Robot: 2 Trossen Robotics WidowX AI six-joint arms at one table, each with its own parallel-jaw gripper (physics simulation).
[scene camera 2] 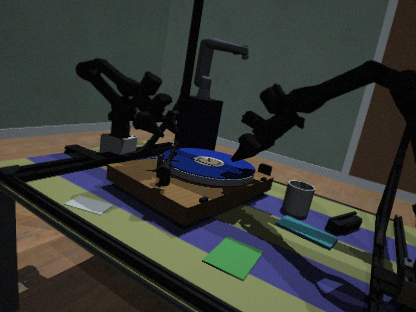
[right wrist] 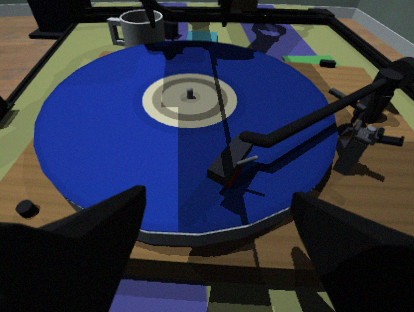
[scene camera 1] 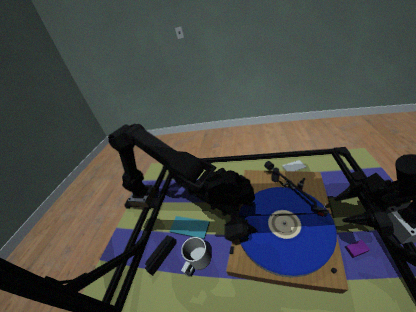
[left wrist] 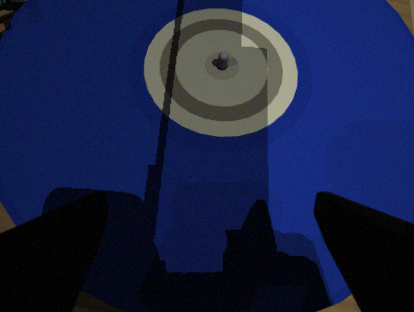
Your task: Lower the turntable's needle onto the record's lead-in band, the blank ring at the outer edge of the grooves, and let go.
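Frame: origin at the left arm's base, x right, y ahead, z up, level; millimetres.
Where they show: left gripper, fingertip midpoint: (scene camera 2: 237, 158) (right wrist: 189, 26) (scene camera 1: 253, 217) (left wrist: 213, 202); right gripper, fingertip midpoint: (scene camera 2: 171, 135) (right wrist: 220, 197) (scene camera 1: 338, 209); left arm's base, origin of the base link: (scene camera 1: 140, 192); right arm's base, origin of the base link: (scene camera 2: 119, 135) (scene camera 1: 413, 217).
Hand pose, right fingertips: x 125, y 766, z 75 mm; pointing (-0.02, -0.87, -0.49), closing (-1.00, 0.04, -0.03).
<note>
Things, the pixels of their top centre, and the offset from my right fingertips. "spot": a spot on its surface instead.
- blue record, middle of its top: (left wrist: 221, 65) (right wrist: 190, 97) (scene camera 2: 209, 161) (scene camera 1: 284, 223) dx +16, dy -154, dz -47 mm
- tonearm, middle of its top: (right wrist: 351, 85) (scene camera 2: 172, 149) (scene camera 1: 293, 181) dx -121, dy -109, dz -3 mm
- red cartridge, middle of its top: (right wrist: 230, 162) dx -12, dy -41, dz -22 mm
- thin finger lift, middle of its top: (right wrist: 248, 152) dx -20, dy -32, dz -3 mm
- grey mug, surface spot: (scene camera 2: 298, 199) spot: dx +72, dy -444, dz -86 mm
- teal piece, middle of its top: (right wrist: 201, 43) (scene camera 2: 306, 229) (scene camera 1: 189, 226) dx -5, dy -502, dz -131 mm
- black object, middle of its top: (scene camera 2: 348, 217) (scene camera 1: 157, 251) dx +120, dy -583, dz -103 mm
- green square, surface spot: (scene camera 2: 233, 257) spot: dx -258, dy -417, dz -136 mm
- white card, middle of its top: (scene camera 2: 89, 204) (scene camera 1: 294, 166) dx -342, dy -49, dz -138 mm
- magenta piece, middle of its top: (scene camera 1: 358, 247) dx +62, dy +79, dz -124 mm
The blue record (scene camera 1: 305, 255) (left wrist: 360, 95) (right wrist: 100, 135) lies on the wooden turntable (scene camera 1: 300, 285) (scene camera 2: 145, 187). The tonearm (right wrist: 320, 116) reaches over the record from its pivot. Its dark headshell (right wrist: 230, 159), with a red cartridge (right wrist: 233, 178) and a thin finger lift (right wrist: 247, 160), is over the outer part of the record, with its shadow beneath. The needle tip and lead-in band are too small to tell. My right gripper (scene camera 1: 337, 213) (right wrist: 220, 197) is open and empty, just outside the headshell. My left gripper (scene camera 2: 236, 158) (left wrist: 213, 202) is open and empty, above the record on the side away from the headshell.
A grey mug (scene camera 1: 196, 254) (scene camera 2: 298, 199), a teal piece (scene camera 1: 190, 227) (scene camera 2: 307, 231) and a black object (scene camera 1: 160, 254) (scene camera 2: 344, 223) are beside the turntable. A green square (scene camera 2: 233, 257), a white card (scene camera 1: 294, 165) (scene camera 2: 89, 204) and a magenta piece (scene camera 1: 357, 249) lie around it.
</note>
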